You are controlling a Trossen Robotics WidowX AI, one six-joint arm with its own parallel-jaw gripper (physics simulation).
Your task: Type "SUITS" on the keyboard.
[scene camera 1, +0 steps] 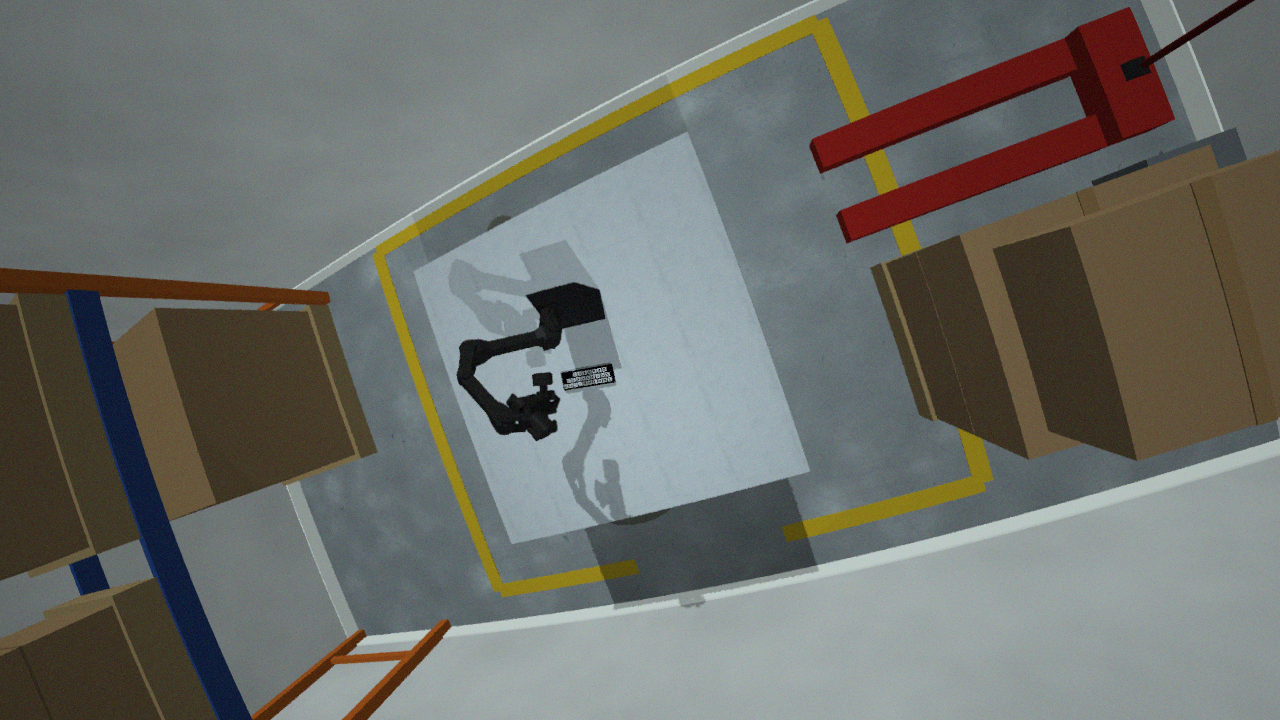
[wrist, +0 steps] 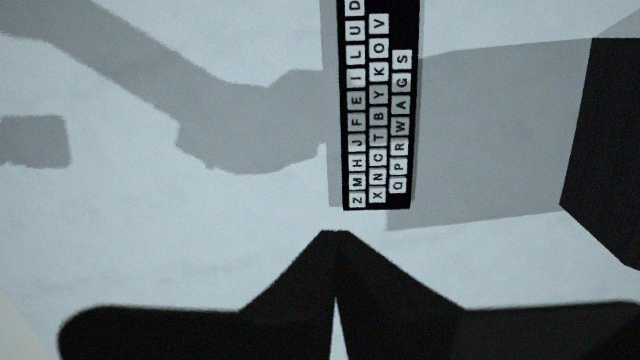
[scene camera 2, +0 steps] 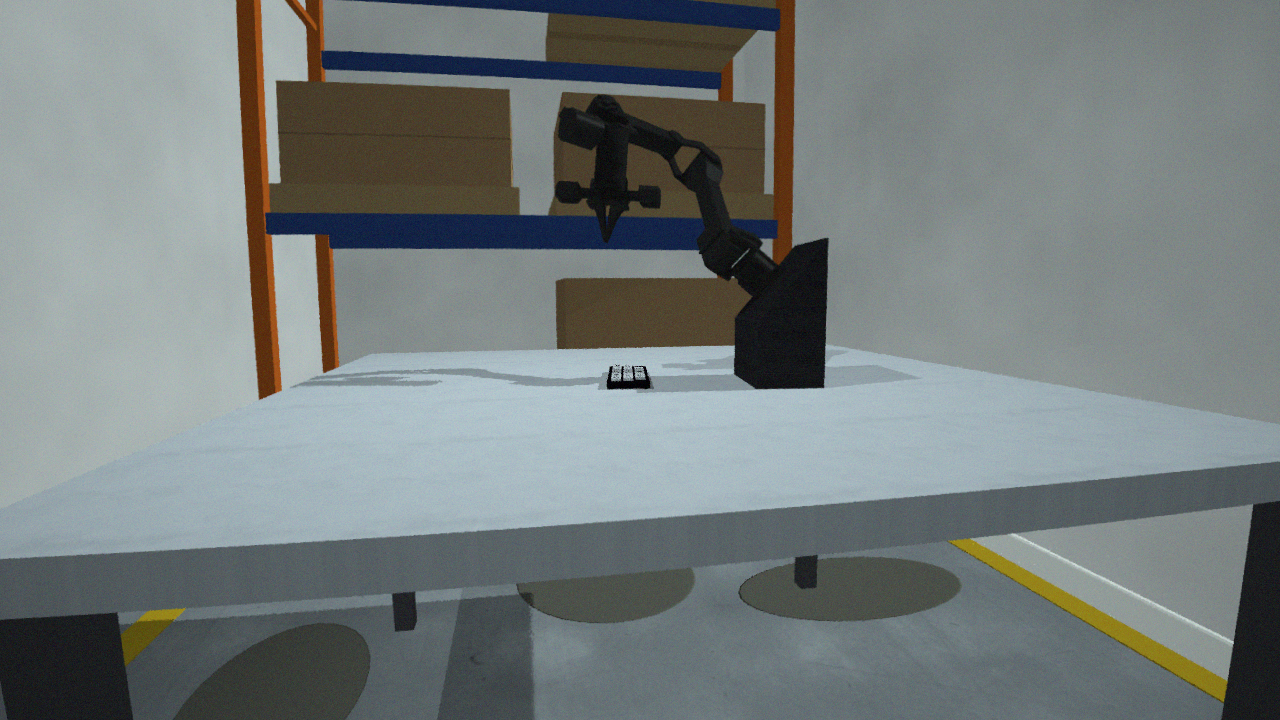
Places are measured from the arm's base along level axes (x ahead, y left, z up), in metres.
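Pixels of known places: gripper, fingertip midpoint: (scene camera 1: 558, 399) (wrist: 333, 243) (scene camera 2: 605, 242); arm's base, link origin: (scene camera 1: 550, 310) (scene camera 2: 769, 282).
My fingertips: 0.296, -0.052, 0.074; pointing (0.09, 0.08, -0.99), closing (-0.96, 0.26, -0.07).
Note:
Ahead of a thing's pixels: the offset from my fingertips to its middle, as dx, dy, dz. "pt": to the spot under its first point. Level surfaces: height alone.
The black keyboard {-0.035, +0.024, -0.240} (scene camera 1: 588, 377) (scene camera 2: 628, 377) with white letter keys lies flat on the table. In the wrist view the keyboard {pt -0.045, +0.120, -0.237} (wrist: 403, 197) runs up and out of the top edge. There the S key {-0.063, -0.018, -0.234} (wrist: 402, 59) is in the right column, the U key {-0.028, -0.051, -0.234} (wrist: 355, 30) and the I key {-0.020, -0.010, -0.234} (wrist: 356, 78) are in the left column, and the T key {-0.030, +0.049, -0.234} (wrist: 378, 137) is in the middle column. My gripper (scene camera 2: 606, 240) (wrist: 333, 243) is shut and empty. It hangs high above the table, beyond the Z and Q end of the keyboard in the wrist view.
The white table {dz -0.249} (scene camera 1: 716, 358) (scene camera 2: 626, 465) bears the black arm base (scene camera 1: 572, 304) (scene camera 2: 783, 322) (wrist: 605, 150) beside the keyboard. Arm shadows fall across the table and partly over the keys. Shelving with cardboard boxes (scene camera 1: 259, 402) (scene camera 2: 393, 134) and a red pallet jack (scene camera 1: 1118, 80) stand away from the table.

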